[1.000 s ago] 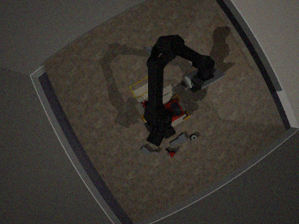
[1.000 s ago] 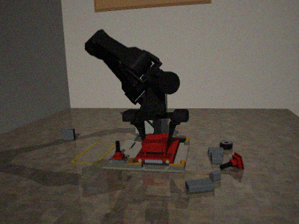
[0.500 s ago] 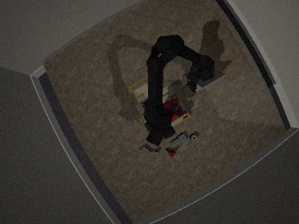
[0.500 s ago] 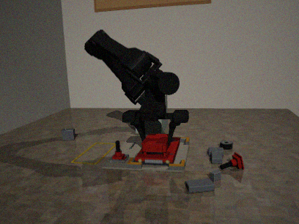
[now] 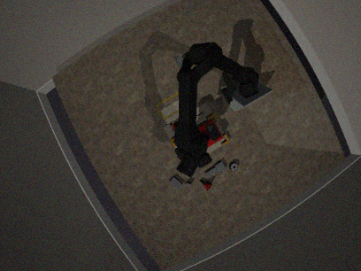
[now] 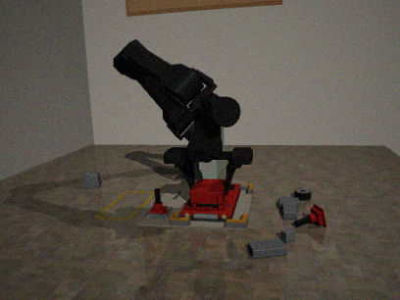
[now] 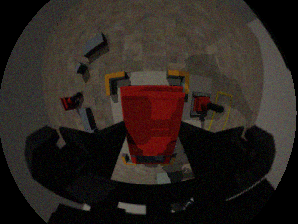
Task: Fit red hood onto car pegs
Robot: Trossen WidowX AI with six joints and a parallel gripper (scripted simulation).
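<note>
My gripper tip is now 10 mm below the red hood. Also, from my gripper tip: dark wheel 190 mm to the left, 150 mm behind, 40 mm below.
</note>
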